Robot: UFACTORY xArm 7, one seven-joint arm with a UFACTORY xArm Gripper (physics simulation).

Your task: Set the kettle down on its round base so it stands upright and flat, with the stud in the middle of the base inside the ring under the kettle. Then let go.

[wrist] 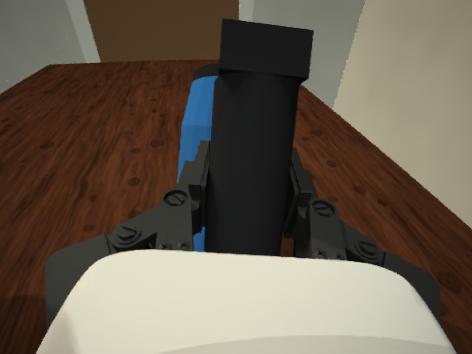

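Note:
The kettle has a black handle [254, 150] that stands large in the middle of the wrist view, with a black block at its top. Part of the kettle's blue body [197, 120] shows behind the handle on the left, with a dark rim at its top. My gripper [245, 164] is shut on the handle, one finger on each side of it. The round base, its stud and the ring under the kettle do not show; the kettle's underside is hidden behind the handle and my gripper.
A dark brown wooden table top [100, 140] extends around the kettle, with its far edge behind and its right edge running diagonally. Beyond it are a brown panel [165, 30], grey surfaces and a beige surface [415, 100] at the right.

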